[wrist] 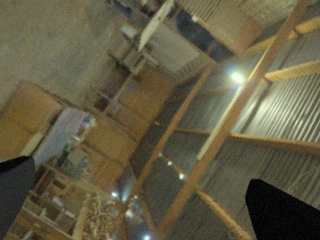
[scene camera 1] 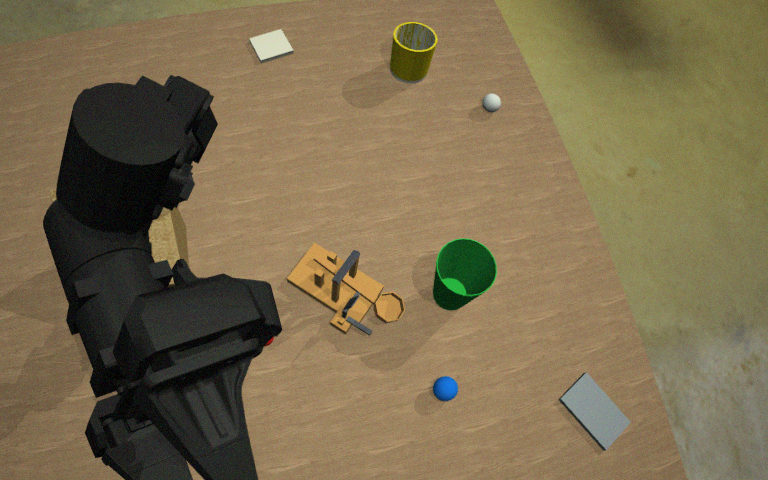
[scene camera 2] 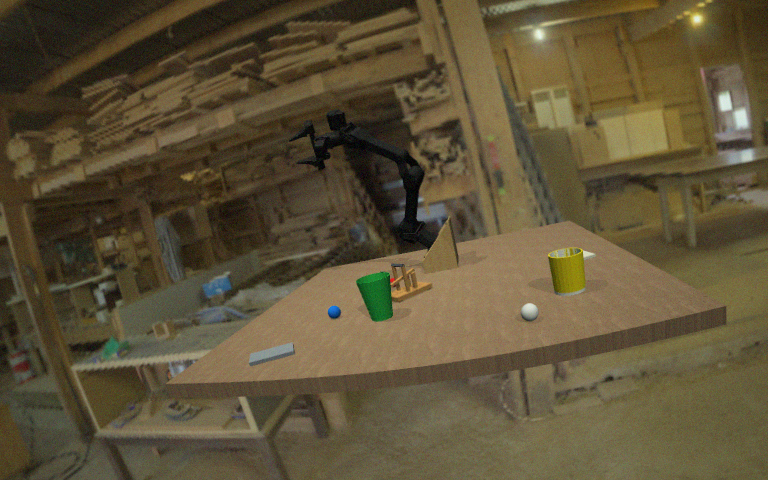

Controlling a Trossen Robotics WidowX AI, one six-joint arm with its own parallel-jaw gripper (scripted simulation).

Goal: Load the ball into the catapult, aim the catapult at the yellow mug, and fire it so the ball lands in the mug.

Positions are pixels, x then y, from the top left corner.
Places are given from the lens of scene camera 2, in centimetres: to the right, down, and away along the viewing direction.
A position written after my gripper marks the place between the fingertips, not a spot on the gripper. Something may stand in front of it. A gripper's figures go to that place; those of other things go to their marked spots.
my gripper [scene camera 2: 292,152]: -34, -32, 144
yellow mug [scene camera 2: 567,265]: 44, 6, 91
wooden catapult [scene camera 2: 400,294]: 5, 17, 126
green cup [scene camera 2: 375,289]: -2, 13, 107
The marked spots on the wooden catapult and the green cup are 20 cm apart.
